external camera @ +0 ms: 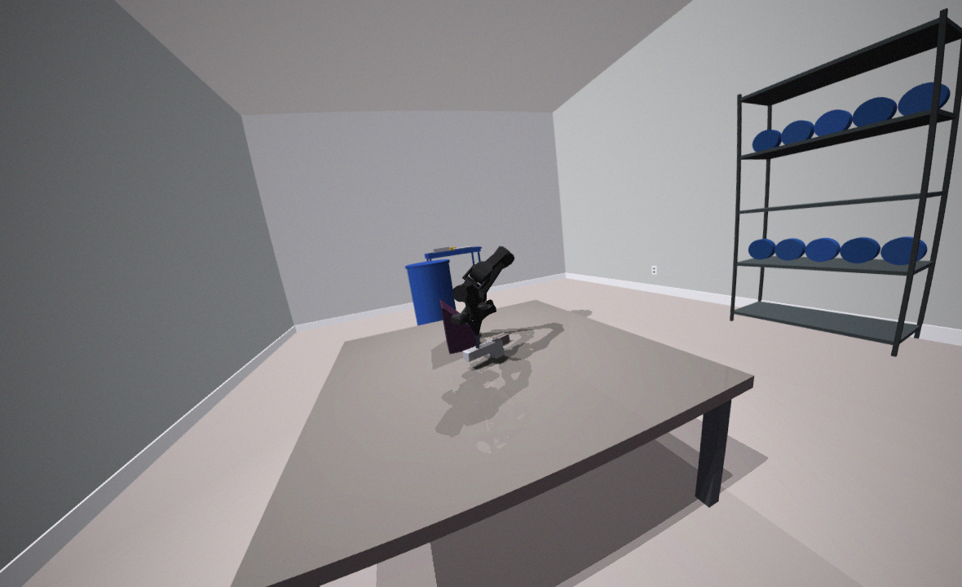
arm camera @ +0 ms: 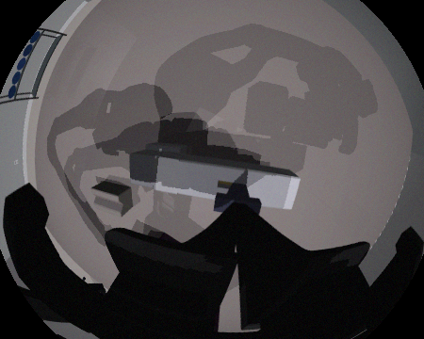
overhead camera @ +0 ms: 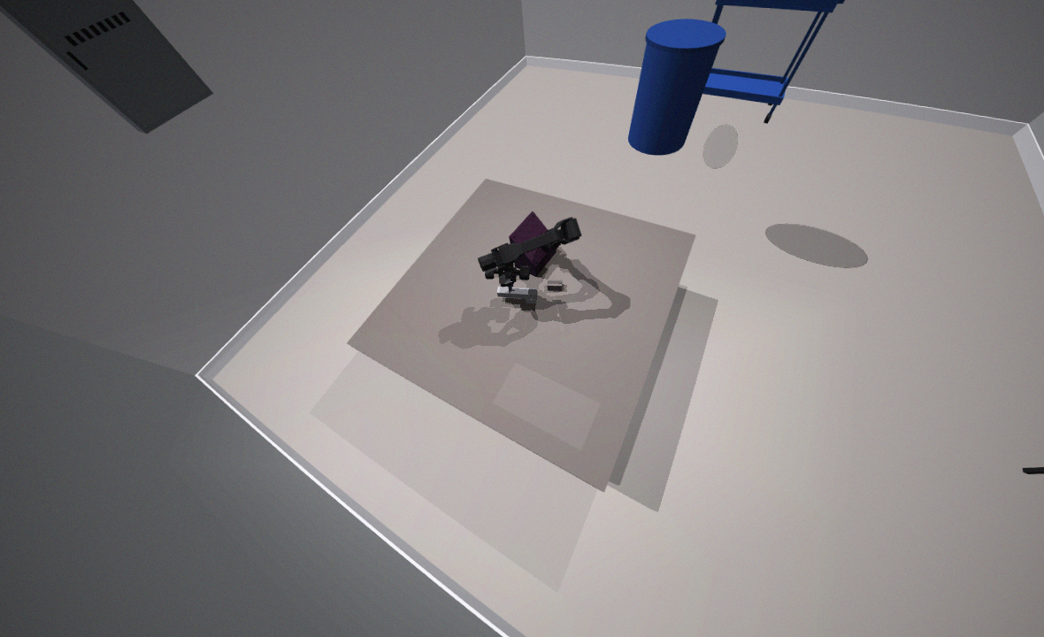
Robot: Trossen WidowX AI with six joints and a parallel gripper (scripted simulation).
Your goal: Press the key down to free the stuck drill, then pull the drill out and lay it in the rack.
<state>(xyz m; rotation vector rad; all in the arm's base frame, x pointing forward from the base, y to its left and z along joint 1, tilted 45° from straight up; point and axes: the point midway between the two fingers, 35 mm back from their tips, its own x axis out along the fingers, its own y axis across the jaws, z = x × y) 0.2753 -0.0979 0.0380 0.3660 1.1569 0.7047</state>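
Now: gripper tip 40 mm above the blue key. The rest, counted from my gripper tip: drill: 20 mm behind, 50 mm to the left, 70 mm below; dark rack: 140 mm behind, 160 mm to the left, 110 mm below; light grey fixture: 10 mm behind, 30 mm to the left, 80 mm below.
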